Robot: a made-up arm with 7 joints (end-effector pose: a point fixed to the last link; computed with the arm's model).
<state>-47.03 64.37 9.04 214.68 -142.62 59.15 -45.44</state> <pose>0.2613 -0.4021 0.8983 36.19 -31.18 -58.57</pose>
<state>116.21 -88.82 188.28 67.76 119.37 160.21 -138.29</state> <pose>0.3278 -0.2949 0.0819 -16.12 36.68 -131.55</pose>
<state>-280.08 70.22 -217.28 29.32 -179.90 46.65 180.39</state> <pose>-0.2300 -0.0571 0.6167 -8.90 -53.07 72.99</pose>
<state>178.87 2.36 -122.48 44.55 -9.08 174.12 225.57</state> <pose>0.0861 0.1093 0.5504 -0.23 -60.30 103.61</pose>
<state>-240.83 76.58 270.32 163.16 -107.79 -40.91 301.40</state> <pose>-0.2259 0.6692 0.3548 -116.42 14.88 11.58</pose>
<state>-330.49 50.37 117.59 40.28 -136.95 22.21 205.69</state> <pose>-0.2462 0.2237 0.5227 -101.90 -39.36 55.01</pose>
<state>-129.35 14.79 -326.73 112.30 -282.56 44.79 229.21</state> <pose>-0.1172 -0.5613 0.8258 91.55 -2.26 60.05</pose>
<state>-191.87 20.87 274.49 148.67 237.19 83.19 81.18</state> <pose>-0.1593 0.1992 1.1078 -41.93 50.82 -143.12</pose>
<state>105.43 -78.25 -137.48 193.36 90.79 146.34 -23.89</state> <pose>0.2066 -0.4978 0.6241 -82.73 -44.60 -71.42</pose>
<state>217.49 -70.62 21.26 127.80 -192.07 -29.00 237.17</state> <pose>0.3539 0.1319 0.8713 15.46 -12.50 88.07</pose>
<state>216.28 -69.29 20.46 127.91 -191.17 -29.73 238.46</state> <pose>0.3435 0.1192 0.8788 14.34 -15.10 88.78</pose>
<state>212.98 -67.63 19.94 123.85 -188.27 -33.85 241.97</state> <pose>0.3116 0.0690 0.8774 11.83 -27.19 89.37</pose>
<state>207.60 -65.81 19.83 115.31 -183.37 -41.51 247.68</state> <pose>0.2549 -0.0051 0.8533 4.73 -48.59 88.40</pose>
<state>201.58 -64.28 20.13 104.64 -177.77 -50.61 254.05</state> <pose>0.1934 -0.0660 0.8046 -8.39 -72.08 84.41</pose>
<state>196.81 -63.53 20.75 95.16 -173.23 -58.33 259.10</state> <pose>0.1532 -0.0976 0.7531 -22.77 -89.71 78.43</pose>
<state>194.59 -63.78 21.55 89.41 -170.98 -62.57 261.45</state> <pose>0.1395 -0.1085 0.7203 -30.90 -98.41 73.68</pose>
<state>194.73 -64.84 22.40 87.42 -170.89 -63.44 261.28</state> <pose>0.1426 -0.1096 0.7077 -30.91 -100.21 71.69</pose>
